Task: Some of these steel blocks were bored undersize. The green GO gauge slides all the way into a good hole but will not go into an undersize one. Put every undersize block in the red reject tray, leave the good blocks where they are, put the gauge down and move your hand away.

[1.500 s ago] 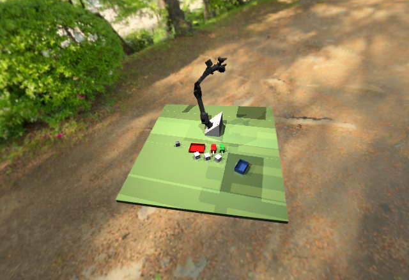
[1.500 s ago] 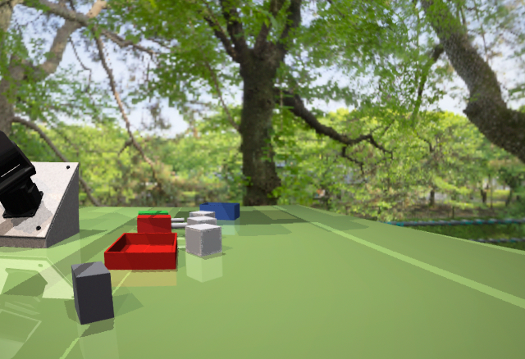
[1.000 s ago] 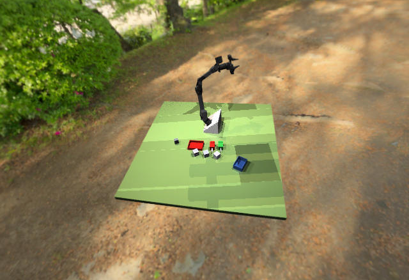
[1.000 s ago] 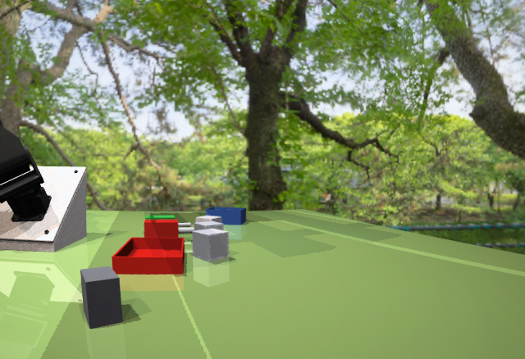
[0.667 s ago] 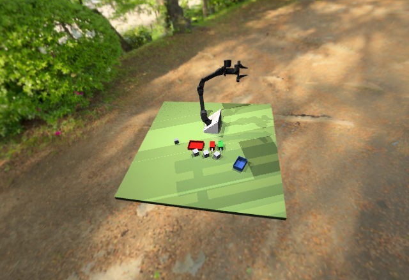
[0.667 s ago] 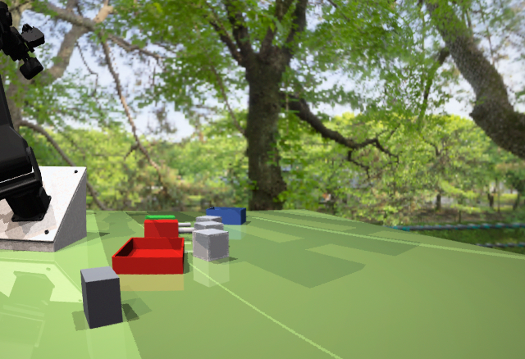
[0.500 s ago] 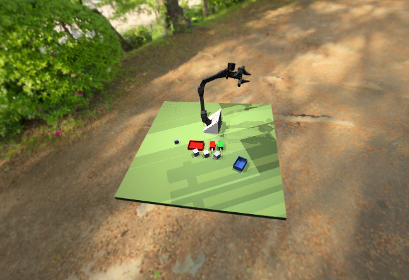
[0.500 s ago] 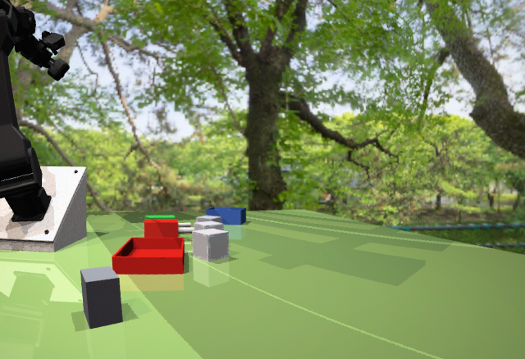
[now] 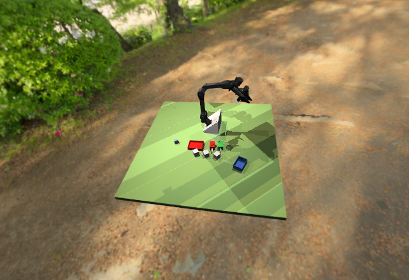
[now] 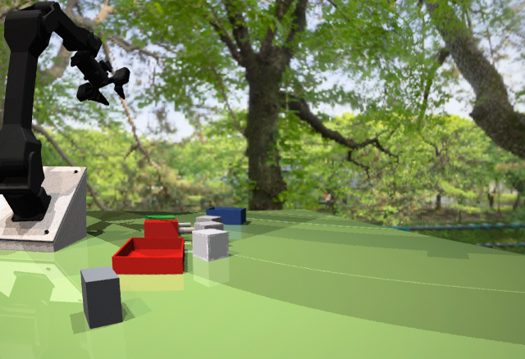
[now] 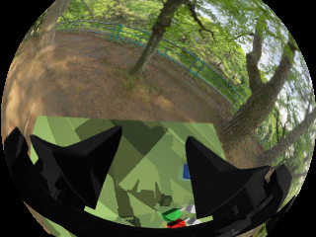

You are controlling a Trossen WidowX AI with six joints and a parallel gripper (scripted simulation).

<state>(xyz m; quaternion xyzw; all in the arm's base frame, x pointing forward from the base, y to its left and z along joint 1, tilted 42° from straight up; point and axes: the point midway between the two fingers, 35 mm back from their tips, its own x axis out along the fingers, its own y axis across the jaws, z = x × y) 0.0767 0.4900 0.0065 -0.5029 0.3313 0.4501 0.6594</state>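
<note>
My gripper tip is 210 mm short of the green GO gauge, 250 mm to the left of it and 370 mm above it. The rest, counted from my gripper tip: blue tray: 380 mm ahead, 70 mm to the right, 380 mm below; red reject tray: 190 mm ahead, 490 mm to the right, 390 mm below; red block: 220 mm ahead, 330 mm to the right, 370 mm below.
</note>
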